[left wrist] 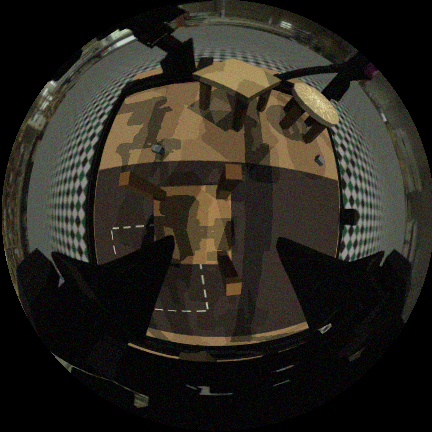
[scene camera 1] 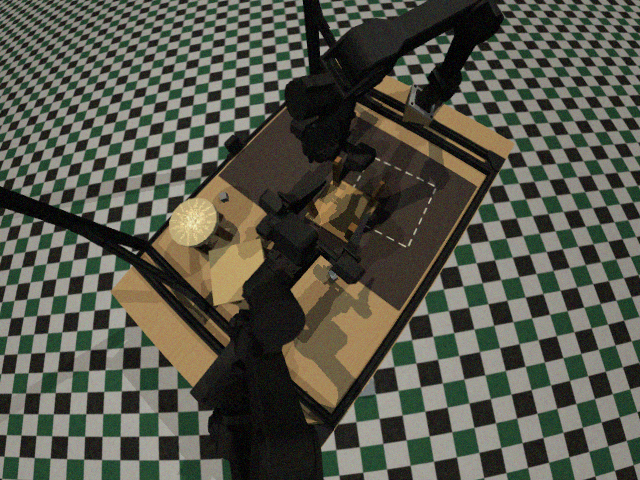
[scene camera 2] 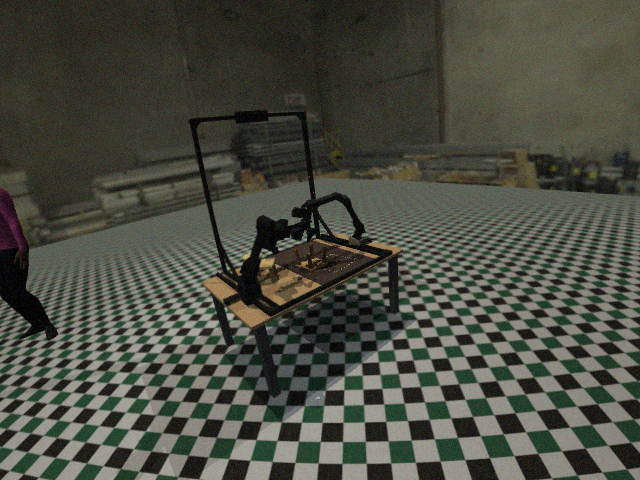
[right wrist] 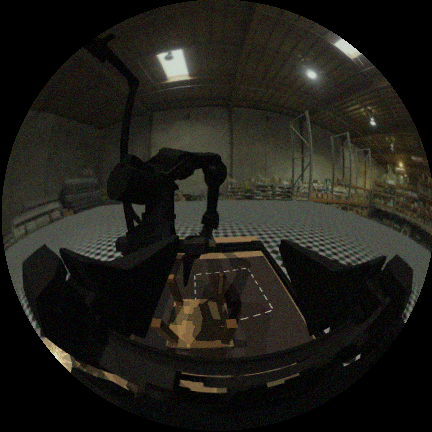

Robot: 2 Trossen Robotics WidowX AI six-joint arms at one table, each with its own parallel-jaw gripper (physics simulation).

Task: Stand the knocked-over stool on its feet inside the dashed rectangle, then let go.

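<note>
The knocked-over stool has a square tan seat and brown legs. It lies upside down, seat on the dark mat and legs up, partly over one side of the dashed rectangle. My left gripper is open and empty above the stool; in scene camera 1 its fingertips are partly hidden. My right gripper is open and empty, its spread fingers showing over the stool in scene camera 1. Dark fingers cover part of the stool there.
A square-topped stool and a round-topped stool stand upright on the wood part of the table. Two small grey blocks lie nearby. A black frame rises behind the table.
</note>
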